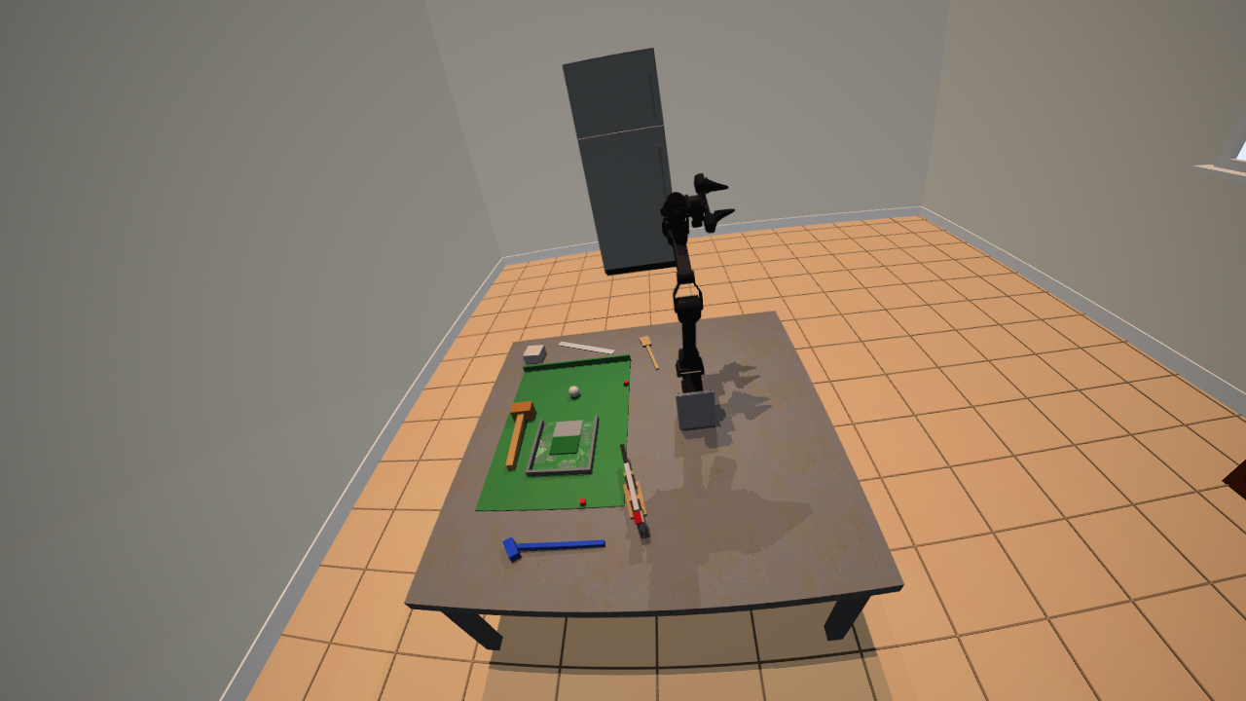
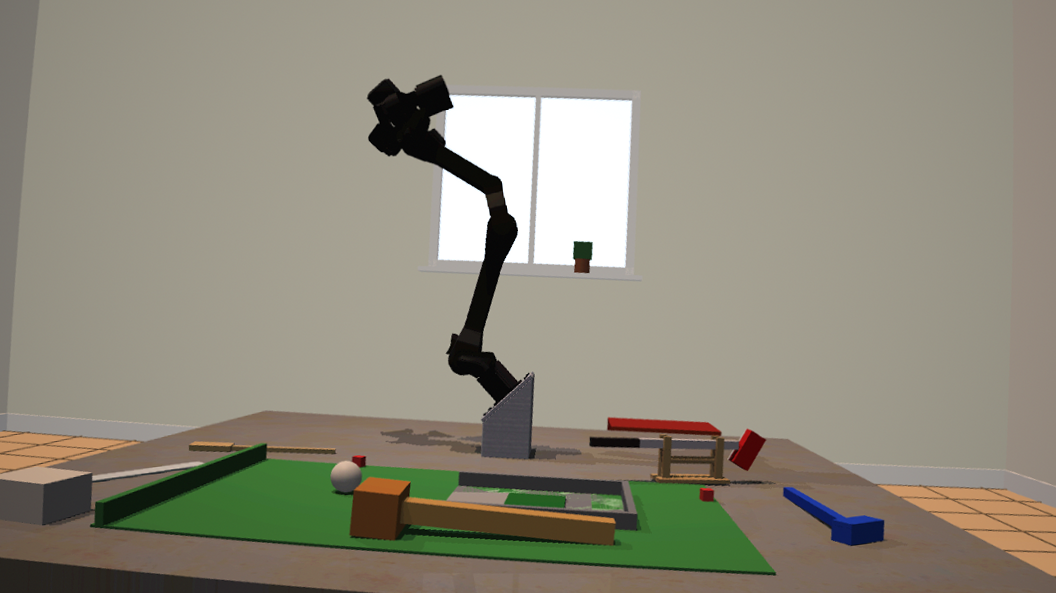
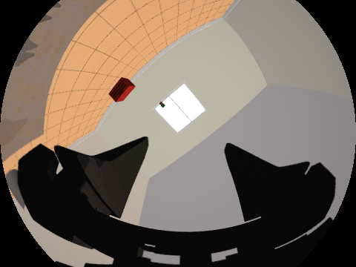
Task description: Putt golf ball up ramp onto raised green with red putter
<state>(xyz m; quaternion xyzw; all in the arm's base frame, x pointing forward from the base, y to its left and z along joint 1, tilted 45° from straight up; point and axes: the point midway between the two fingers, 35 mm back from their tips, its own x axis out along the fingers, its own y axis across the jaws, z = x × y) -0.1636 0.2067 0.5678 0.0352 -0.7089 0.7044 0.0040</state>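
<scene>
My gripper tip is now 61 cm above the red putter, 56 cm to the right of it and 40 cm short of it. From my gripper tip the other things lie so: white golf ball (64 cm below, 64 cm ahead, 7 cm to the left); then wooden stand (63 cm below, 58 cm to the left, 40 cm ahead); then white bar (66 cm below, 64 cm ahead, 26 cm to the right).
</scene>
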